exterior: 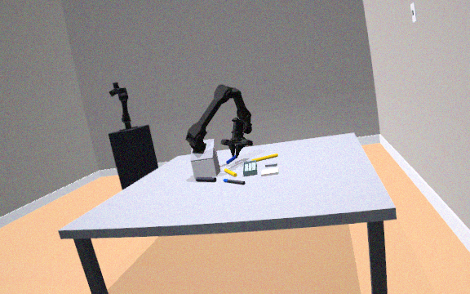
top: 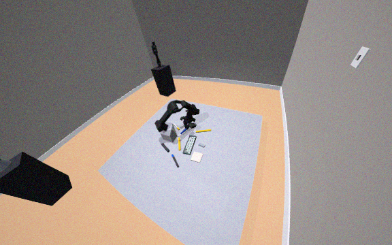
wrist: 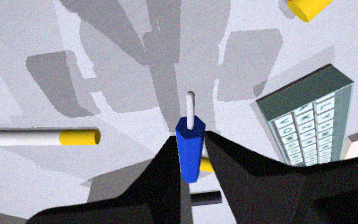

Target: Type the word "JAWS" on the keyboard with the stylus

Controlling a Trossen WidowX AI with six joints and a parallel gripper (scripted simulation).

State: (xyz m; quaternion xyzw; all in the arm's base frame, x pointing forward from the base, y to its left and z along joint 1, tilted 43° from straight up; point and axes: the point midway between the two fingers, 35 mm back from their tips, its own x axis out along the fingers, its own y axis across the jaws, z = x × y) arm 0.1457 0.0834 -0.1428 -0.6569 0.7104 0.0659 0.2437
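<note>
The grey stylus tip is 1 cm ahead of my gripper tip and 3 cm to the left of it. The rest, counted from my gripper tip: grey block 23 cm ahead, 7 cm to the right, 4 cm below; white marker 14 cm behind, 4 cm below; stylus right at my gripper tip.
</note>
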